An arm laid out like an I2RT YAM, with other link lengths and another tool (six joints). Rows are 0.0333 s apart.
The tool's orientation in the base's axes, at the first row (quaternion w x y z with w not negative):
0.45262 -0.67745 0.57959 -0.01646
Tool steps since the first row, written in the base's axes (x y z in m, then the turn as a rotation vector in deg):
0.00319 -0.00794 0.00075 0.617 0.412 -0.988
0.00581 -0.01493 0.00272 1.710 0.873 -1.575
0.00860 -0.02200 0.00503 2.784 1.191 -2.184
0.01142 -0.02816 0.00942 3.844 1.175 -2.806
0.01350 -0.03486 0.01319 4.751 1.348 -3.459
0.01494 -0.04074 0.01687 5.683 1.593 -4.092
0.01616 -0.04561 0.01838 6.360 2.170 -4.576
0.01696 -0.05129 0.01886 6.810 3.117 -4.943
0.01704 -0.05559 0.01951 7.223 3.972 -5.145
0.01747 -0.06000 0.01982 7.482 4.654 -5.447
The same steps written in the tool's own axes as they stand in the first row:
0.00702 -0.00358 -0.00342 0.369 0.183 1.165
0.01248 -0.00741 -0.00730 0.653 -0.250 2.383
0.01789 -0.01160 -0.01133 1.056 -0.667 3.518
0.02154 -0.01705 -0.01604 1.729 -1.091 4.455
0.02569 -0.02158 -0.02111 2.216 -1.363 5.439
0.02902 -0.02550 -0.02598 2.643 -1.661 6.468
0.03256 -0.02779 -0.02910 2.646 -1.829 7.467
0.03712 -0.02918 -0.03232 2.220 -1.866 8.492
0.04026 -0.03000 -0.03522 1.773 -1.987 9.345
0.04378 -0.03089 -0.03778 1.463 -1.940 10.070

